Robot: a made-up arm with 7 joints. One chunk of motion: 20 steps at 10 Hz.
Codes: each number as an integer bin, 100 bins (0 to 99) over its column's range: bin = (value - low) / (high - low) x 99, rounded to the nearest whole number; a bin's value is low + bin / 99 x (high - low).
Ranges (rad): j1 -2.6..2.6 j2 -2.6..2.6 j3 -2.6..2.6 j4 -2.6..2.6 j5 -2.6..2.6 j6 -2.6..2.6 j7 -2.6..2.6
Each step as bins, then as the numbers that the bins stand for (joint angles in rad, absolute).
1 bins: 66 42 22 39 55 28 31
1 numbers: 0.8667 -0.3939 -1.4444 -0.5515 0.2889 -1.1293 -0.9717
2 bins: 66 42 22 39 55 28 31
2 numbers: 0.8667 -0.3939 -1.4444 -0.5515 0.2889 -1.1293 -0.9717
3 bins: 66 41 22 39 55 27 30
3 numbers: 0.8667 -0.4465 -1.4444 -0.5515 0.2889 -1.1818 -1.0242
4 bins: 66 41 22 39 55 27 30
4 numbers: 0.8667 -0.4465 -1.4444 -0.5515 0.2889 -1.1818 -1.0242
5 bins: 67 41 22 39 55 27 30
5 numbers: 0.9192 -0.4465 -1.4444 -0.5515 0.2889 -1.1818 -1.0242
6 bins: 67 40 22 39 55 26 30
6 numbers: 0.9192 -0.4990 -1.4444 -0.5515 0.2889 -1.2343 -1.0242
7 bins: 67 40 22 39 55 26 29
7 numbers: 0.9192 -0.4990 -1.4444 -0.5515 0.2889 -1.2343 -1.0768
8 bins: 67 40 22 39 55 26 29
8 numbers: 0.9192 -0.4990 -1.4444 -0.5515 0.2889 -1.2343 -1.0768
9 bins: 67 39 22 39 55 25 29
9 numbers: 0.9192 -0.5515 -1.4444 -0.5515 0.2889 -1.2869 -1.0768
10 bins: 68 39 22 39 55 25 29
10 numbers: 0.9717 -0.5515 -1.4444 -0.5515 0.2889 -1.2869 -1.0768
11 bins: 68 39 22 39 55 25 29
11 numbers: 0.9717 -0.5515 -1.4444 -0.5515 0.2889 -1.2869 -1.0768
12 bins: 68 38 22 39 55 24 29
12 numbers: 0.9717 -0.6040 -1.4444 -0.5515 0.2889 -1.3394 -1.0768
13 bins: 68 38 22 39 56 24 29
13 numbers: 0.9717 -0.6040 -1.4444 -0.5515 0.3414 -1.3394 -1.0768
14 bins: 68 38 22 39 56 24 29
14 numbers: 0.9717 -0.6040 -1.4444 -0.5515 0.3414 -1.3394 -1.0768
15 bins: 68 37 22 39 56 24 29
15 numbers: 0.9717 -0.6566 -1.4444 -0.5515 0.3414 -1.3394 -1.0768
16 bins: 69 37 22 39 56 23 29
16 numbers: 1.0242 -0.6566 -1.4444 -0.5515 0.3414 -1.3919 -1.0768
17 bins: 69 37 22 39 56 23 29
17 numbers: 1.0242 -0.6566 -1.4444 -0.5515 0.3414 -1.3919 -1.0768
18 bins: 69 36 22 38 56 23 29
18 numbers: 1.0242 -0.7091 -1.4444 -0.6040 0.3414 -1.3919 -1.0768
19 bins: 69 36 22 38 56 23 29
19 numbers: 1.0242 -0.7091 -1.4444 -0.6040 0.3414 -1.3919 -1.0768
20 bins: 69 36 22 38 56 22 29
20 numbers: 1.0242 -0.7091 -1.4444 -0.6040 0.3414 -1.4444 -1.0768
